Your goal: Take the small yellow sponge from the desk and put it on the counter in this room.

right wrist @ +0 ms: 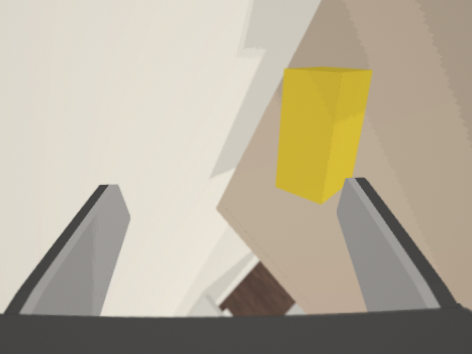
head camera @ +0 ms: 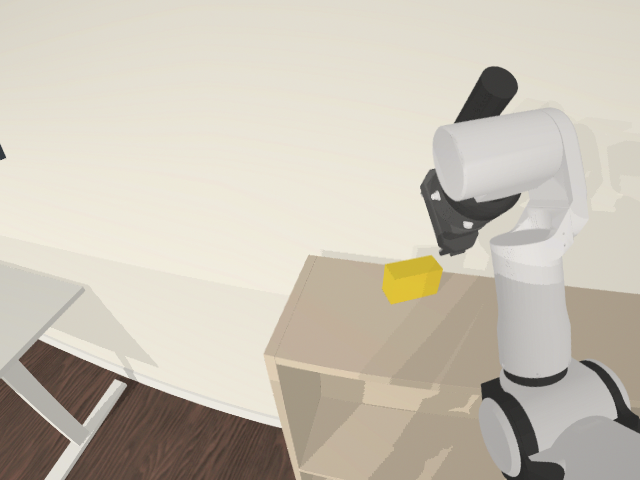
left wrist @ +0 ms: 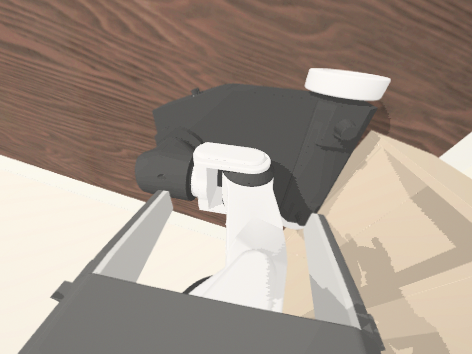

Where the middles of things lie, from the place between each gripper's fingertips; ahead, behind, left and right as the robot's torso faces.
Right now the yellow sponge [head camera: 405, 280] is 58 cm ahead of my left hand, 38 cm to the right of it and 51 cm above it.
Right now my right hand is 3 cm short of the yellow sponge, 1 cm to the right of it and 14 cm above it.
